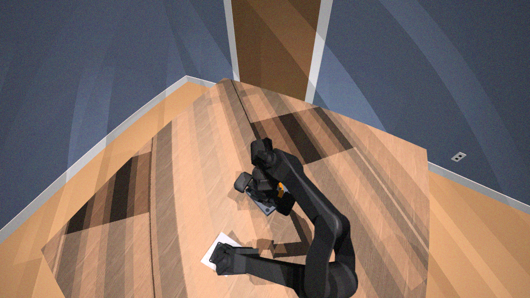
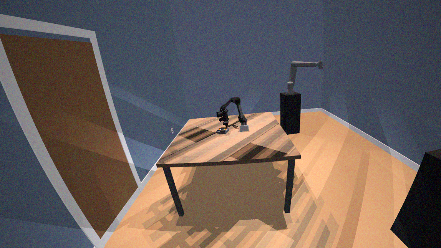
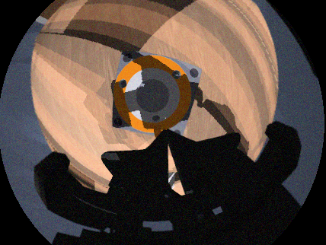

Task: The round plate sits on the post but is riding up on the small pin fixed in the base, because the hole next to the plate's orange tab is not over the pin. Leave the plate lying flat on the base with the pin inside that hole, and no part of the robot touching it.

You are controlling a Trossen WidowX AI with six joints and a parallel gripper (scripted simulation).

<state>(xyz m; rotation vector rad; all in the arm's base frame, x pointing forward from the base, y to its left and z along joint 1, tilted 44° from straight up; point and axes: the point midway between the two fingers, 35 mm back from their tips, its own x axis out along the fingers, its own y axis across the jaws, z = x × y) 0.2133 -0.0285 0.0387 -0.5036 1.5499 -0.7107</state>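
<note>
Right now the round plate is 30 mm ahead of my gripper tip and 10 mm to the left of it. Also, from my gripper tip: square grey base 50 mm ahead, 20 mm below, 10 mm to the left.
</note>
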